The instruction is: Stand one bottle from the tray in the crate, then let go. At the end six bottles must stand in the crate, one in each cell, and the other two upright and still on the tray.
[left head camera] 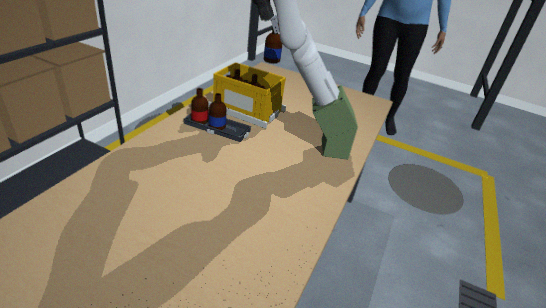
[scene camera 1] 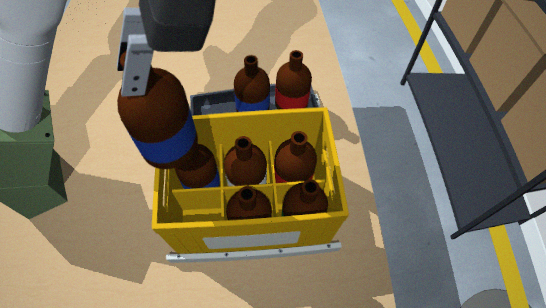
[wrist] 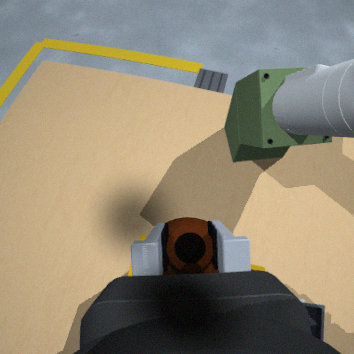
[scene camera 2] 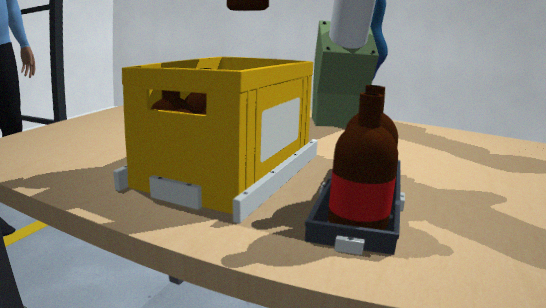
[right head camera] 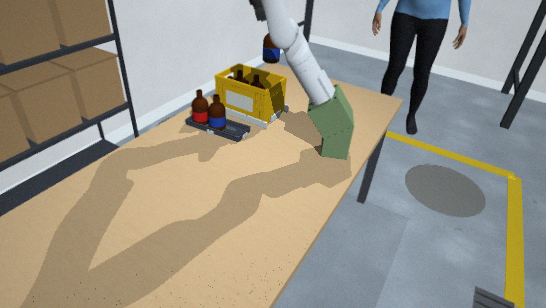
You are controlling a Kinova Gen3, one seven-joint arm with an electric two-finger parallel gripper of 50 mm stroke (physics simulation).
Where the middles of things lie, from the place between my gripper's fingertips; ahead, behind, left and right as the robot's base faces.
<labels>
My gripper is now 30 cm above the yellow crate (scene camera 2: pixel 257 115), 10 cm short of it and 1 cm to the right of it. The rest, counted from my hand: dark tray (scene camera 2: pixel 318 229) 38 cm below, 23 cm to the left, 15 cm ahead.
</labels>
